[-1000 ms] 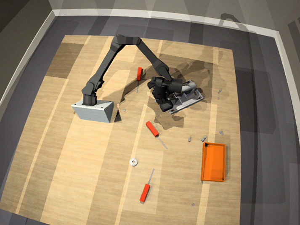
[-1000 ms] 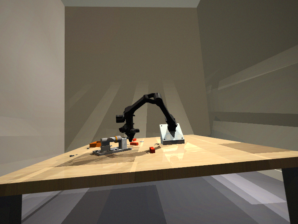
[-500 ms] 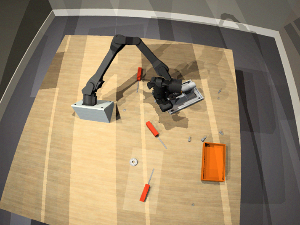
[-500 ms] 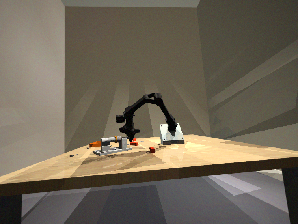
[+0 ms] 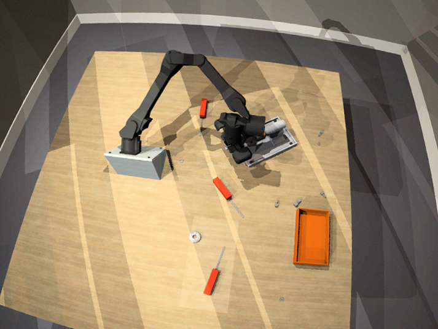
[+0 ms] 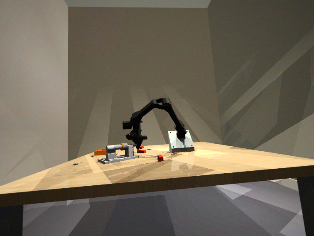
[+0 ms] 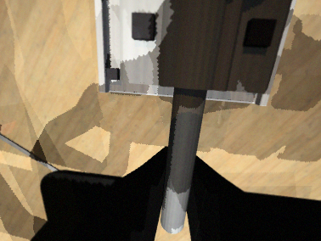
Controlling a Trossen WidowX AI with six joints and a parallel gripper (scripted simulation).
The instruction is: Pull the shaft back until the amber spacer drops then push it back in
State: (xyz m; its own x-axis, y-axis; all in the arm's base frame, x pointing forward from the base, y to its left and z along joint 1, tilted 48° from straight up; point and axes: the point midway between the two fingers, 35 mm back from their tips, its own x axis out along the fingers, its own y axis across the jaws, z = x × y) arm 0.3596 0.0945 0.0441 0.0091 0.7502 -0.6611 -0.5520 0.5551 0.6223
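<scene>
Now: gripper tip 4 cm short of the grey shaft, 3 cm to the right of it and 3 cm below it. The rest, counted from my gripper tip: orange tray (32 cm ahead, 30 cm to the right, 4 cm below); then amber spacer (11 cm ahead, 7 cm to the left, 3 cm above).
</scene>
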